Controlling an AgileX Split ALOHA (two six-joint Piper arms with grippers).
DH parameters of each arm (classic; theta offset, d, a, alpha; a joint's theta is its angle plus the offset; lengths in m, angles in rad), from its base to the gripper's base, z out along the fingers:
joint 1: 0 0.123 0 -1.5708
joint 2: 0.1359 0 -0.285 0
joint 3: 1.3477 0 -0.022 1.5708
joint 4: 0 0.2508 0 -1.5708
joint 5: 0 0 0.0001 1.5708
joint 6: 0 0.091 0 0
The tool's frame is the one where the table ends.
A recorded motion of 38 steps. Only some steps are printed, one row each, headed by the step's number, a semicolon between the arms.
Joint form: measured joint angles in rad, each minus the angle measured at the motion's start. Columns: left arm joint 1, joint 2, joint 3, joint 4, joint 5, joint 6; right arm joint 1, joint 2, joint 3, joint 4, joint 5, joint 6.
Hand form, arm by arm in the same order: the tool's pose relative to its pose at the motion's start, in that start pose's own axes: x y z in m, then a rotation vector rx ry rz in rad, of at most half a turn. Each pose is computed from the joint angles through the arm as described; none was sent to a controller.
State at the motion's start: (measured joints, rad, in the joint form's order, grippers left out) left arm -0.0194 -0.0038 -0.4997 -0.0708 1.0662 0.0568; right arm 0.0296 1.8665 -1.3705 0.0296 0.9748 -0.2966
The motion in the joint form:
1: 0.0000 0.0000 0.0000 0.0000 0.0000 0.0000; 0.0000 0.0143 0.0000 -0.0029 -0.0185 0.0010
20: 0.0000 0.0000 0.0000 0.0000 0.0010 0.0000; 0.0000 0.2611 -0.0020 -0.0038 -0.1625 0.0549
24: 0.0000 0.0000 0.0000 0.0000 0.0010 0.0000; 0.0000 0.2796 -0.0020 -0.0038 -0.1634 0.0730
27: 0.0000 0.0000 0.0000 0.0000 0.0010 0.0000; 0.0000 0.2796 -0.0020 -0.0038 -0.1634 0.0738
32: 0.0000 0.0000 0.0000 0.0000 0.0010 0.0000; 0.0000 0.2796 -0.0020 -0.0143 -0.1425 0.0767
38: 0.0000 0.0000 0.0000 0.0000 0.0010 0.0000; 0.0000 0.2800 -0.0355 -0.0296 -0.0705 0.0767
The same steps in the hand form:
1: 0.0000 0.0000 0.0000 0.0000 0.0000 0.0000; -0.0017 -0.0009 0.0055 0.0037 -0.0033 -0.0003
20: 0.0001 0.0000 0.0000 0.0001 0.0010 0.0000; -0.0057 -0.0048 0.1023 -0.0185 0.0950 0.0581
24: 0.0001 0.0000 0.0000 0.0001 0.0010 0.0000; -0.0042 -0.0045 0.1096 -0.0219 0.1123 0.0765
27: 0.0001 0.0000 0.0000 0.0001 0.0010 0.0000; -0.0042 -0.0045 0.1096 -0.0218 0.1123 0.0773
32: 0.0001 0.0000 0.0000 0.0001 0.0010 0.0000; -0.0021 -0.0047 0.1093 -0.0200 0.1344 0.0727
38: 0.0001 0.0000 0.0000 0.0001 0.0010 0.0000; -0.0042 -0.0061 0.1029 -0.0194 0.1749 0.0621

